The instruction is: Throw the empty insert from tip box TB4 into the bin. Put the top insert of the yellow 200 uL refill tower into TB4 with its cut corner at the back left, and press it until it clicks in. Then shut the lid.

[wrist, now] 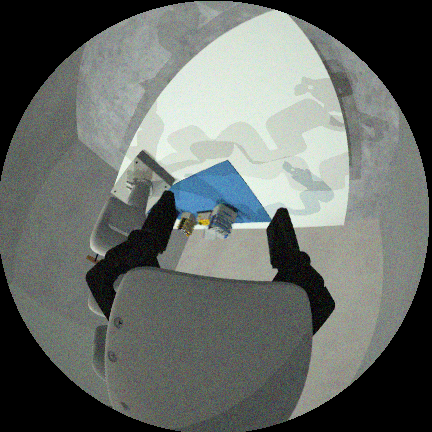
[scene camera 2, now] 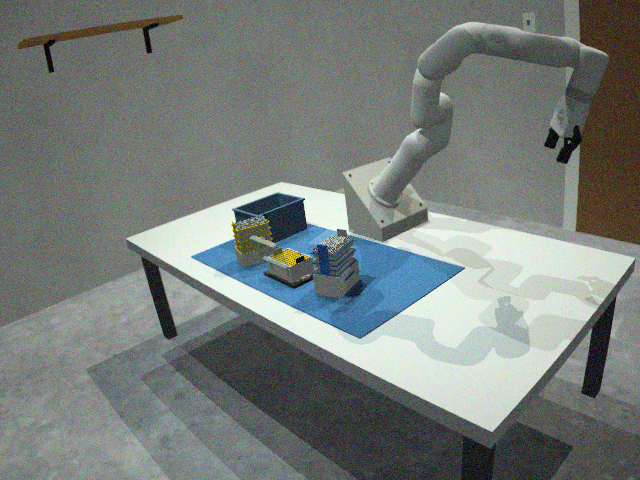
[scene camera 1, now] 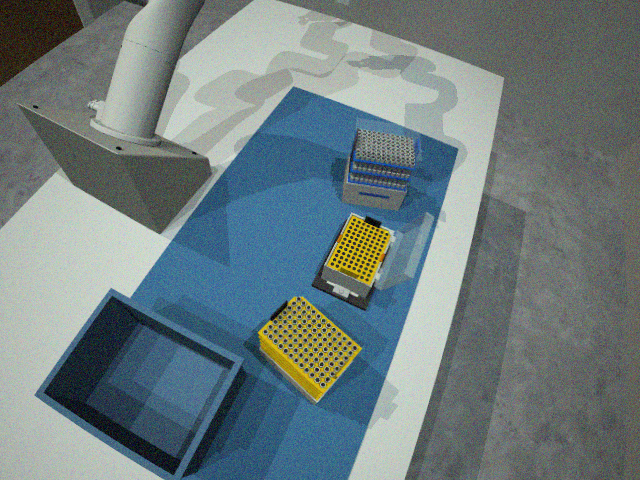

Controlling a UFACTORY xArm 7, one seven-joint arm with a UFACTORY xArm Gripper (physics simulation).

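My gripper (scene camera 2: pixel 558 151) (wrist: pixel 224 210) is open and empty, high above the far right end of the table in scene camera 2, well away from the boxes. The tip box (scene camera 1: pixel 356 253) (scene camera 2: pixel 290 266) (wrist: pixel 204 218) stands on a dark base in the row's middle, with a yellow insert (scene camera 1: pixel 360 246) (scene camera 2: pixel 292 256) seated in it; its holes look empty. Its clear lid (scene camera 1: pixel 408 255) stands open on the right side in scene camera 1. The yellow refill tower (scene camera 1: pixel 310 346) (scene camera 2: pixel 251 238) (wrist: pixel 186 223) stands turned at an angle, its top insert holding tips. The bin (scene camera 1: pixel 235 367) (scene camera 2: pixel 293 227) is open-topped. The label TB4 is not readable.
A tower with blue inserts (scene camera 1: pixel 383 160) (scene camera 2: pixel 336 258) (wrist: pixel 222 220) stands on the other side of the tip box from the yellow tower. A blue mat (scene camera 1: pixel 279 217) (scene camera 2: pixel 408 279) (wrist: pixel 225 185) lies under the boxes. The arm's wedge base (scene camera 1: pixel 124 170) (scene camera 2: pixel 382 206) stands beside the mat.
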